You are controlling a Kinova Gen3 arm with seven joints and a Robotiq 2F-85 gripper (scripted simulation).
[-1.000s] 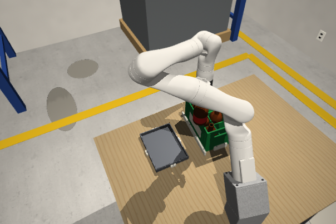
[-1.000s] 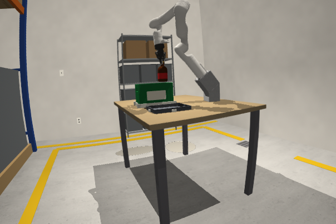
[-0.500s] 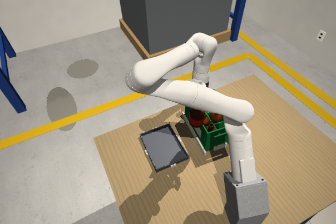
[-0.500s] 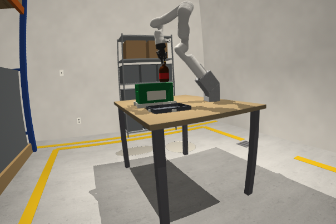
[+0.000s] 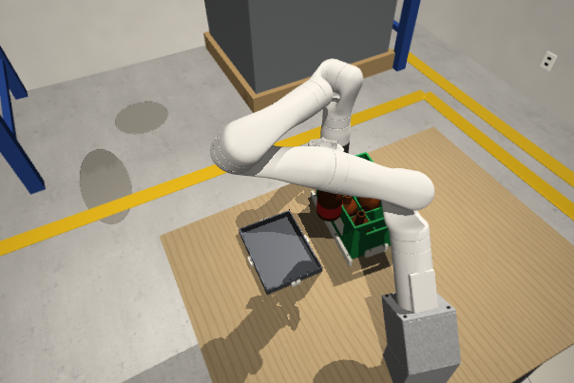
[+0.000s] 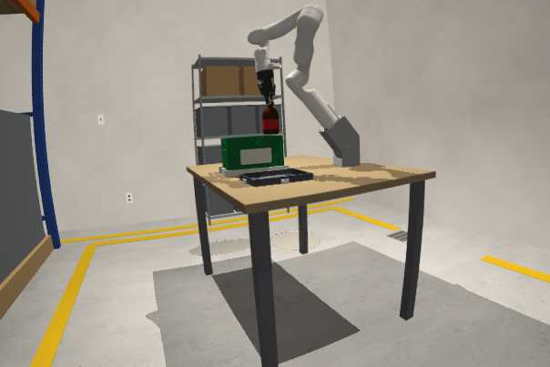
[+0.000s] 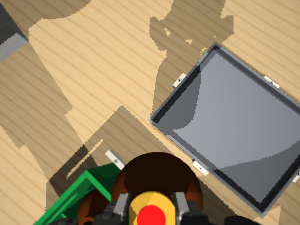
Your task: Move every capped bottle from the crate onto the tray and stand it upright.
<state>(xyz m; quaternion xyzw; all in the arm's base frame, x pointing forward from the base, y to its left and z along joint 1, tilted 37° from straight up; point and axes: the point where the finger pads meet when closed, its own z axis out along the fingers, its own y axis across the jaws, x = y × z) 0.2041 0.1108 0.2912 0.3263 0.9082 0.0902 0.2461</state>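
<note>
My hand is 7 cm above the brown bottle. Also, from my hand: green crate: 7 cm ahead, 14 cm to the right, 25 cm below; grey tray: 3 cm ahead, 15 cm to the left, 32 cm below.
</note>
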